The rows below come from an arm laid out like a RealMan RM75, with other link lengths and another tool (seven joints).
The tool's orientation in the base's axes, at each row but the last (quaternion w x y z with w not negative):
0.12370 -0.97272 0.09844 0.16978
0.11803 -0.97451 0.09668 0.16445
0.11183 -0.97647 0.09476 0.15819
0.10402 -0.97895 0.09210 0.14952
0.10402 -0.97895 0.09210 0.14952
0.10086 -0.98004 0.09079 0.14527
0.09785 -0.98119 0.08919 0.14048
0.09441 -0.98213 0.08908 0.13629
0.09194 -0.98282 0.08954 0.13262
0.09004 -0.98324 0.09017 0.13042
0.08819 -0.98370 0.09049 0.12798
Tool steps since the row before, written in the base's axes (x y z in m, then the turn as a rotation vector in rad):
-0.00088 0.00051 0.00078 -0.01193 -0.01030 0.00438
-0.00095 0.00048 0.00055 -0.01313 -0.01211 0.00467
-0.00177 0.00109 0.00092 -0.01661 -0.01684 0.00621
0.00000 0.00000 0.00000 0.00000 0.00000 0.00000
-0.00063 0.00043 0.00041 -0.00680 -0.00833 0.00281
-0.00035 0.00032 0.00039 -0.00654 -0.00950 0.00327
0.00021 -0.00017 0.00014 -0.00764 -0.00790 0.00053
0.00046 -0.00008 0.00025 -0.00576 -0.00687 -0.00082
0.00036 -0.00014 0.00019 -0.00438 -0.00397 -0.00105
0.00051 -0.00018 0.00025 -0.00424 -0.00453 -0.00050
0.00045 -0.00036 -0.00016 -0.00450 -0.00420 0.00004
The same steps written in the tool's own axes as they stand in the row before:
-0.00117 -0.00044 -0.00030 -0.01102 0.01166 -0.00317
-0.00114 -0.00035 -0.00010 -0.01197 0.01360 -0.00355
-0.00212 -0.00083 -0.00007 -0.01501 0.01861 -0.00515
0.00000 0.00000 0.00000 0.00000 0.00000 0.00000
-0.00078 -0.00035 -0.00011 -0.00601 0.00895 -0.00269
-0.00050 -0.00030 -0.00020 -0.00573 0.00995 -0.00345
0.00018 0.00010 -0.00022 -0.00621 0.00908 -0.00024
0.00038 -0.00006 -0.00037 -0.00420 0.00793 0.00078
0.00031 0.00003 -0.00030 -0.00326 0.00488 0.00125
0.00044 0.00003 -0.00040 -0.00319 0.00531 0.00058
0.00053 0.00028 -0.00002 -0.00364 0.00496 0.00020

